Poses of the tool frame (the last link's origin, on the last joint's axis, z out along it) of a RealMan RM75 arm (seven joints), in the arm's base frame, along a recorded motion.
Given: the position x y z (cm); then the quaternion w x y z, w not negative.
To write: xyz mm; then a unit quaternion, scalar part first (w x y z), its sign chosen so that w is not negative. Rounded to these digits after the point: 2 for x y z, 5 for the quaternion.
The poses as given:
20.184, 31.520, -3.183, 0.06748, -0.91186, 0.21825, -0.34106
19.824, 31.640, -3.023, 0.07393, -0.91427, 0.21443, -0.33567
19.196, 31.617, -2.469, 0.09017, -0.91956, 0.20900, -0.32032
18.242, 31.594, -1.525, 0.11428, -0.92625, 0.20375, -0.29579
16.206, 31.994, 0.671, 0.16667, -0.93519, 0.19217, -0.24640
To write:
201.84, 315.20, -31.83, 0.06748, -0.91186, 0.21825, -0.34106
198.24, 316.40, -30.23, 0.07393, -0.91427, 0.21443, -0.33567
191.96, 316.17, -24.69, 0.09017, -0.91956, 0.20900, -0.32032
182.42, 315.94, -15.25, 0.11428, -0.92625, 0.20375, -0.29579
162.06, 319.94, 6.71, 0.16667, -0.93519, 0.19217, -0.24640

